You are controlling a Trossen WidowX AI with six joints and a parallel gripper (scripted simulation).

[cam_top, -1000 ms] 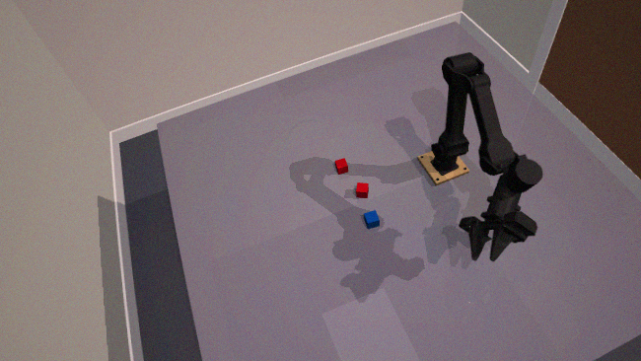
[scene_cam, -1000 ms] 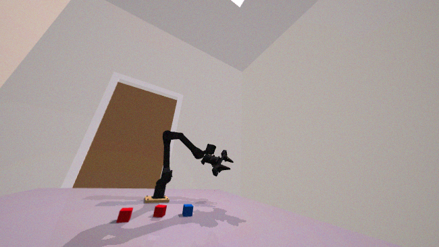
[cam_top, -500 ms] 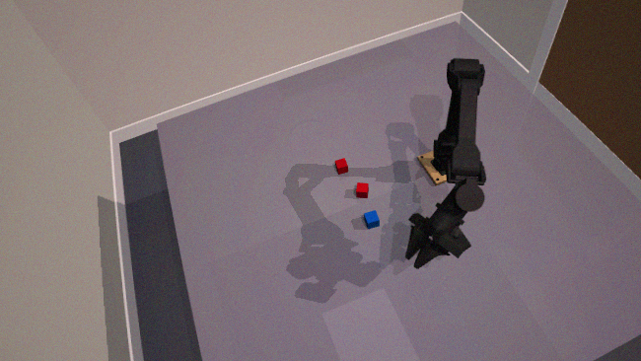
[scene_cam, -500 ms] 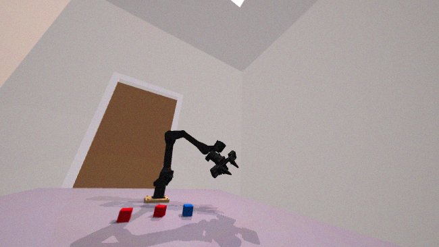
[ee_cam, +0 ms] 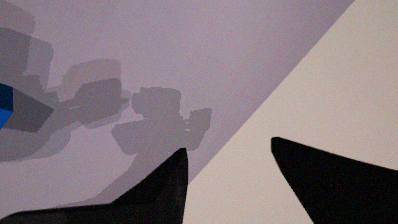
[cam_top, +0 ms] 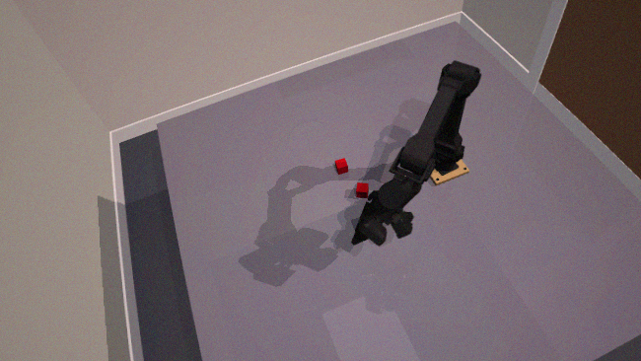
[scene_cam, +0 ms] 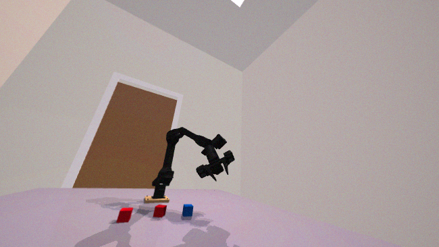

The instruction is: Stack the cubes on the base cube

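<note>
The blue base cube lies 140 mm below my gripper tip, 100 mm behind it and 90 mm to the right of it.
</note>
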